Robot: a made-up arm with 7 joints. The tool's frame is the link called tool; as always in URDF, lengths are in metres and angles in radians.
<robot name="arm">
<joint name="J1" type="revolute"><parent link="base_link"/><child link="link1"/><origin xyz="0 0.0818 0" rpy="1.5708 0 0"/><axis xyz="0 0 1"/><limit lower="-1.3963" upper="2" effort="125" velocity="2.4"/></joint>
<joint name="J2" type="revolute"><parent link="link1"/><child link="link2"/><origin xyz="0 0 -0.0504" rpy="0 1.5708 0"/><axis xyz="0 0 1"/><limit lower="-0.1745" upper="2" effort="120" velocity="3"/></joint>
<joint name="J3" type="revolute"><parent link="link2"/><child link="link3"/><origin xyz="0 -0.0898 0" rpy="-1.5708 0 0"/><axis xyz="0 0 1"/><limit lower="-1.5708" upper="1.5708" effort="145" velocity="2.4"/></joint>
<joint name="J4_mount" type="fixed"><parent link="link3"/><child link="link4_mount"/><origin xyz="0 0 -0.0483"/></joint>
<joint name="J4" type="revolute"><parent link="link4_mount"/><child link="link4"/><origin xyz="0 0 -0.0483" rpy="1.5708 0 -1.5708"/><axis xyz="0 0 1"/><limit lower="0" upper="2.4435" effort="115" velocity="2.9"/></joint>
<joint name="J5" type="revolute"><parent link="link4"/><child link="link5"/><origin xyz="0 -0.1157 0" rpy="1.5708 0 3.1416"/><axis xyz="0 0 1"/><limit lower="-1.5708" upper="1.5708" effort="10" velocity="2.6"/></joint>
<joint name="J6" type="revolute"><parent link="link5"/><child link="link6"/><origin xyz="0 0 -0.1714" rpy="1.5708 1.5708 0"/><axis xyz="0 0 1"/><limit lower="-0.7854" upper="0.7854" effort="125" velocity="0.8"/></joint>
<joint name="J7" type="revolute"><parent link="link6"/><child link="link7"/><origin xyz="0 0 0" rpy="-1.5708 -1.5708 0"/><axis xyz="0 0 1"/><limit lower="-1.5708" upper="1.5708" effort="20" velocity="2.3"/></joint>
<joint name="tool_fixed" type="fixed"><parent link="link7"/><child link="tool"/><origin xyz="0 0 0" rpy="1.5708 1.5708 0"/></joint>
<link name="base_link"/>
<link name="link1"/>
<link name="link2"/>
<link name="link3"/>
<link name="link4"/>
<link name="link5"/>
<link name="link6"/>
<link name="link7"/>
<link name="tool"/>
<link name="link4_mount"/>
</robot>
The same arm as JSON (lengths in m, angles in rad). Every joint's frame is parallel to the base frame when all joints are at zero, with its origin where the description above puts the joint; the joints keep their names.
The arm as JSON. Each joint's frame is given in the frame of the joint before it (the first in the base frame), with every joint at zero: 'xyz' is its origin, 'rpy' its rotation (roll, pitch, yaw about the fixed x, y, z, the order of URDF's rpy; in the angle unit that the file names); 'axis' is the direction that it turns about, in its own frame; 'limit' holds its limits. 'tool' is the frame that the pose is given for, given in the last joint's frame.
{"units": {"length": "m", "angle": "rad"}, "joints": [
  {"name": "J1", "type": "revolute", "origin": {"xyz": [0.0, 0.0818, 0.0], "rpy": [0.0, 0.0, 0.0]}, "axis": [0.0, -1.0, 0.0], "limit": {"lower": -1.3963, "upper": 2.0}},
  {"name": "J2", "type": "revolute", "origin": {"xyz": [0.0, 0.0504, 0.0], "rpy": [0.0, 0.0, 0.0]}, "axis": [1.0, 0.0, 0.0], "limit": {"lower": -0.1745, "upper": 2.0}},
  {"name": "J3", "type": "revolute", "origin": {"xyz": [0.0, 0.0, -0.0898], "rpy": [0.0, 0.0, 0.0]}, "axis": [0.0, 0.0, 1.0], "limit": {"lower": -1.5708, "upper": 1.5708}},
  {"name": "J4", "type": "revolute", "origin": {"xyz": [0.0, 0.0, -0.0966], "rpy": [0.0, 0.0, 0.0]}, "axis": [0.0, -1.0, 0.0], "limit": {"lower": 0.0, "upper": 2.4435}},
  {"name": "J5", "type": "revolute", "origin": {"xyz": [0.0, 0.0, -0.1157], "rpy": [0.0, 0.0, 0.0]}, "axis": [0.0, 0.0, 1.0], "limit": {"lower": -1.5708, "upper": 1.5708}},
  {"name": "J6", "type": "revolute", "origin": {"xyz": [0.0, 0.0, -0.1714], "rpy": [0.0, 0.0, 0.0]}, "axis": [0.0, 1.0, 0.0], "limit": {"lower": -0.7854, "upper": 0.7854}},
  {"name": "J7", "type": "revolute", "origin": {"xyz": [0.0, 0.0, 0.0], "rpy": [0.0, 0.0, 0.0]}, "axis": [-1.0, 0.0, 0.0], "limit": {"lower": -1.5708, "upper": 1.5708}}
], "tool": {"origin": {"xyz": [0.0, 0.0, 0.0], "rpy": [0.0, 0.0, 0.0]}}}

